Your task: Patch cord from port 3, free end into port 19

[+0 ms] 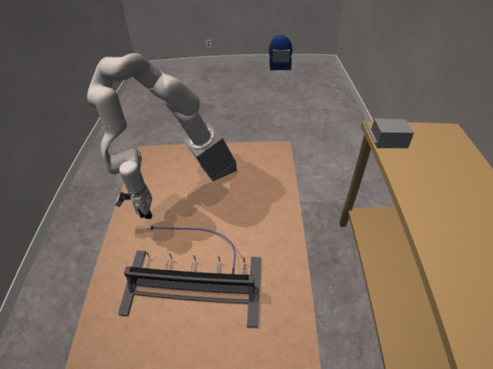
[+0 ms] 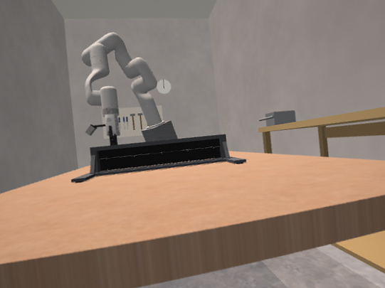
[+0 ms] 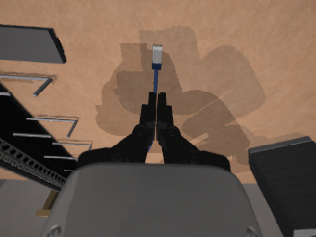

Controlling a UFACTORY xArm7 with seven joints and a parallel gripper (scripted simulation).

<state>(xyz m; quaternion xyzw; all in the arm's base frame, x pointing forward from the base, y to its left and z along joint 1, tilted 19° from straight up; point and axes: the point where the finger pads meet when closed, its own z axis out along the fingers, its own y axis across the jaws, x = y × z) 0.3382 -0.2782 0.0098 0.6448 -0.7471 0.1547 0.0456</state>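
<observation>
My hand is 9 cm above the cord end and 2 cm to the left of it.
</observation>
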